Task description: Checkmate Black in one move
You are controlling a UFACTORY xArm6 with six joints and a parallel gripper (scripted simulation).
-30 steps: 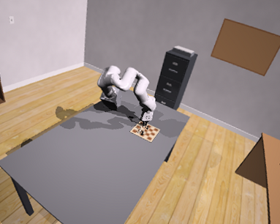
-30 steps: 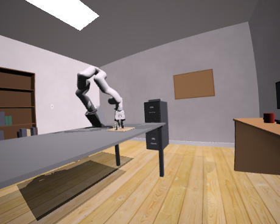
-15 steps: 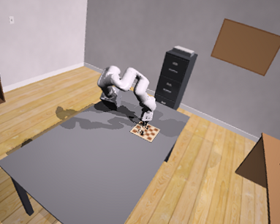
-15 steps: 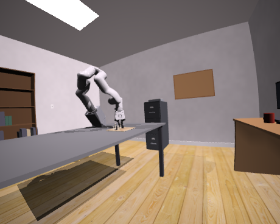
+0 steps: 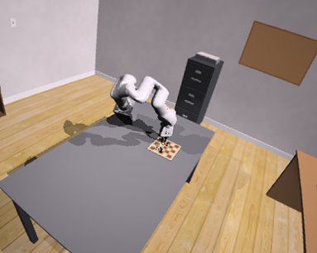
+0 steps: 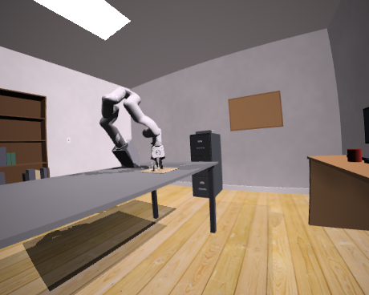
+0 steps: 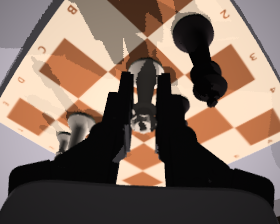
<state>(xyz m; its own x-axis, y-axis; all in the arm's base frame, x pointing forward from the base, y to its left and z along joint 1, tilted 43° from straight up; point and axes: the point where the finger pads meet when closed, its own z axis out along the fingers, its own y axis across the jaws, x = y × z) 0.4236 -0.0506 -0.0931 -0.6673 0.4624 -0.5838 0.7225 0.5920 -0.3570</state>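
Now: hand 4 cm to the right of the tall black piece and 1 cm above it. From my hand the other things lie so: chessboard (4 cm to the right, 4 cm below, 4 cm ahead); black pawn (4 cm ahead, 3 cm below).
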